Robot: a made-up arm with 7 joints. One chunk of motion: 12 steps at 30 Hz.
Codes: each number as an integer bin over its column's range. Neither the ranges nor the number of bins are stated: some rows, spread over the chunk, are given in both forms.
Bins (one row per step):
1: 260 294 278 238 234 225
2: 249 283 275 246 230 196
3: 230 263 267 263 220 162
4: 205 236 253 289 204 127
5: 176 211 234 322 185 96
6: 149 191 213 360 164 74
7: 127 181 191 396 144 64
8: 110 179 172 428 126 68
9: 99 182 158 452 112 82
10: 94 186 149 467 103 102
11: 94 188 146 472 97 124
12: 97 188 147 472 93 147
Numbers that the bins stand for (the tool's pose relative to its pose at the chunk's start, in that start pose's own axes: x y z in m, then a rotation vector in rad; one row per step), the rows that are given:
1: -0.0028 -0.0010 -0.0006 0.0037 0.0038 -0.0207
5: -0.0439 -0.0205 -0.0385 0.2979 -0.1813 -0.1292
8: -0.0762 -0.0280 -0.0919 0.6693 -0.4041 -0.1528
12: -0.0825 -0.0259 -0.1134 0.8234 -0.5287 -0.0863
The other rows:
2: -0.0082 -0.0035 -0.0032 0.0317 -0.0113 -0.0451
3: -0.0175 -0.0082 -0.0101 0.0913 -0.0491 -0.0737
4: -0.0297 -0.0146 -0.0222 0.1823 -0.1095 -0.1031
6: -0.0571 -0.0251 -0.0566 0.4311 -0.2606 -0.1477
7: -0.0679 -0.0275 -0.0755 0.5572 -0.3361 -0.1561
9: -0.0816 -0.0273 -0.1040 0.7533 -0.4570 -0.1410
10: -0.0840 -0.0263 -0.1117 0.8059 -0.4910 -0.1242
11: -0.0840 -0.0259 -0.1143 0.8234 -0.5136 -0.1057

